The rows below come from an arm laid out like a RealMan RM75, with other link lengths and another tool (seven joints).
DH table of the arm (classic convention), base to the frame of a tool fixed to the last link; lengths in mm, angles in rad. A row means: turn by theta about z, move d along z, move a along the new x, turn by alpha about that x. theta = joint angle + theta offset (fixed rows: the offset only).
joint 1: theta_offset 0, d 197.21, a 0, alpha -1.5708
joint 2: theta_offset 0, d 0, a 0, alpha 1.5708
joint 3: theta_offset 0, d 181.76, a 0, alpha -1.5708
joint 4: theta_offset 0, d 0, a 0, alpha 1.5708
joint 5: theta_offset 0, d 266.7, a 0, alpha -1.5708
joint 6: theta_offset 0, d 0, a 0, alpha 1.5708
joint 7: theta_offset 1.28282, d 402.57, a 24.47, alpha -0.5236
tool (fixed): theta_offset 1.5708, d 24.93, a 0, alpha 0
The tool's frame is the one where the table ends.
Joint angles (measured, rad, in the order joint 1, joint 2, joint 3, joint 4, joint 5, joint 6, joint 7), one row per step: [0.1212 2.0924 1.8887 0.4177 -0.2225 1.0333 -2.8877]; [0.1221 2.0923 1.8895 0.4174 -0.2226 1.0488 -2.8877]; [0.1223 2.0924 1.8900 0.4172 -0.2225 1.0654 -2.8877]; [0.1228 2.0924 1.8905 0.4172 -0.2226 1.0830 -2.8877]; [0.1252 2.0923 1.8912 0.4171 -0.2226 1.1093 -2.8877]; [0.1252 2.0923 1.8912 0.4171 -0.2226 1.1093 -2.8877]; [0.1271 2.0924 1.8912 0.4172 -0.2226 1.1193 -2.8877]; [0.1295 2.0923 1.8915 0.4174 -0.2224 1.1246 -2.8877]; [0.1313 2.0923 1.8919 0.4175 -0.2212 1.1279 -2.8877]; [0.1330 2.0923 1.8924 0.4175 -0.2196 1.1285 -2.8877]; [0.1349 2.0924 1.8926 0.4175 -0.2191 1.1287 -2.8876]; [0.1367 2.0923 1.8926 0.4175 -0.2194 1.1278 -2.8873]
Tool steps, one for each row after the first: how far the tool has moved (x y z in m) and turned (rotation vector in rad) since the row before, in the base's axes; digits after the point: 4 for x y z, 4 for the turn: [-0.0061 0.0002 0.0031 0.0071 -0.0010 0.0143]; [-0.0063 -0.0001 0.0032 0.0075 -0.0008 0.0147]; [-0.0069 -0.0001 0.0034 0.0079 -0.0011 0.0162]; [-0.0112 0.0001 0.0050 0.0118 -0.0017 0.0257]; [0.0000 0.0000 0.0000 0.0000 0.0000 0.0000]; [-0.0050 0.0003 0.0018 0.0043 -0.0006 0.0110]; [-0.0034 0.0006 0.0013 0.0028 -0.0003 0.0071]; [-0.0020 0.0005 0.0012 0.0028 0.0004 0.0042]; [-0.0008 0.0005 0.0009 0.0020 0.0008 0.0014]; [-0.0011 0.0006 0.0003 0.0006 0.0005 0.0018]; [-0.0007 0.0006 -0.0002 -0.0006 0.0001 0.0011]
